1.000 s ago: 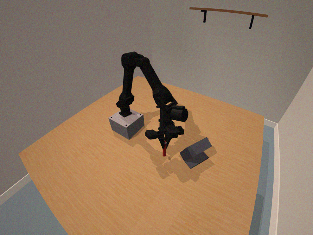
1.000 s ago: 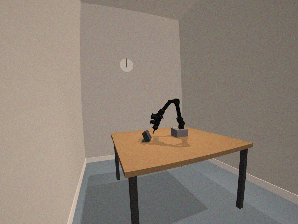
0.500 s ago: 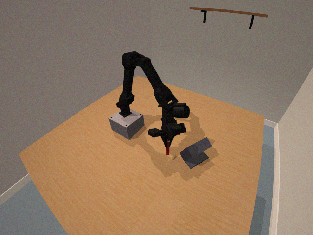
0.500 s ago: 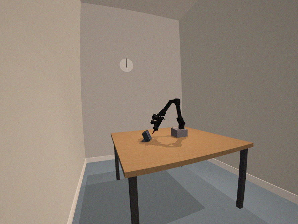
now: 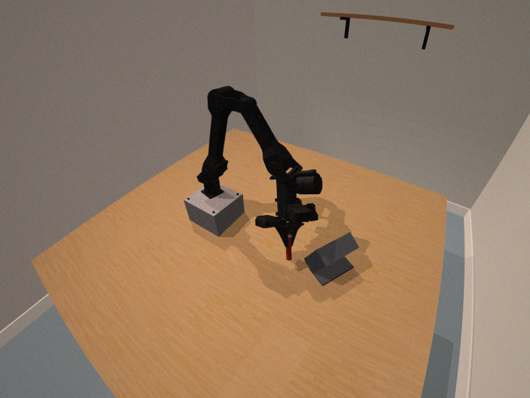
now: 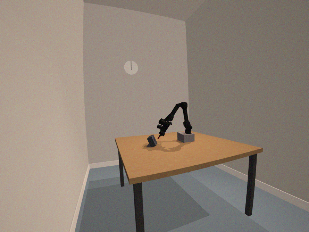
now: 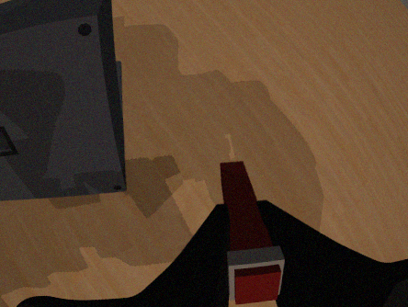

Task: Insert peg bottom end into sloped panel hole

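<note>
Right now my gripper tip is 100 mm short of the dark grey sloped panel, 90 mm to the right of it and 30 mm above it. The rest, counted from my gripper tip: red square-sided peg 10 mm behind, 10 mm to the left, 10 mm above.
</note>
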